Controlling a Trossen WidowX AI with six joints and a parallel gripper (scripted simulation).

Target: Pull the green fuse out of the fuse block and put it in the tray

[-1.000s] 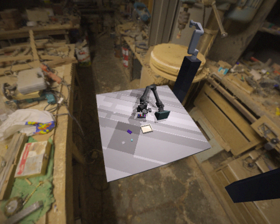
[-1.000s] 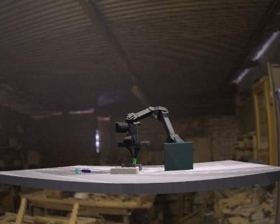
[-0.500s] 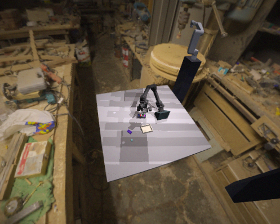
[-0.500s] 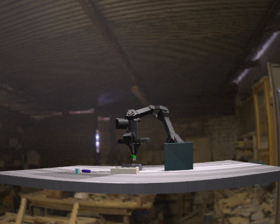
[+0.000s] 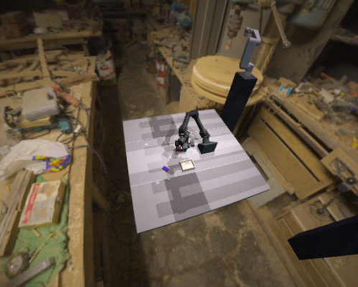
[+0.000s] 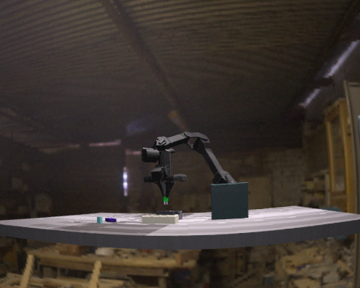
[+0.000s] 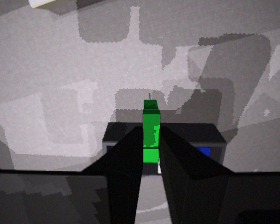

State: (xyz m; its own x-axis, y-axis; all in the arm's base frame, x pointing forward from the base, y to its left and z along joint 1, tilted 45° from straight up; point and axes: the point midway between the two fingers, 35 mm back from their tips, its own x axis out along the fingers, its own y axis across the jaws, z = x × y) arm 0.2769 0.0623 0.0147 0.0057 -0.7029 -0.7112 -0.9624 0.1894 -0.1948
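Now: gripper tip 140 mm to the right of the cream tray and 100 mm above it. From my gripper tip the other things lie so: green fuse: 10 mm below; then purple fuse: 80 mm below, 50 mm to the right, 40 mm behind; then white fuse: 80 mm below, 70 mm to the right.
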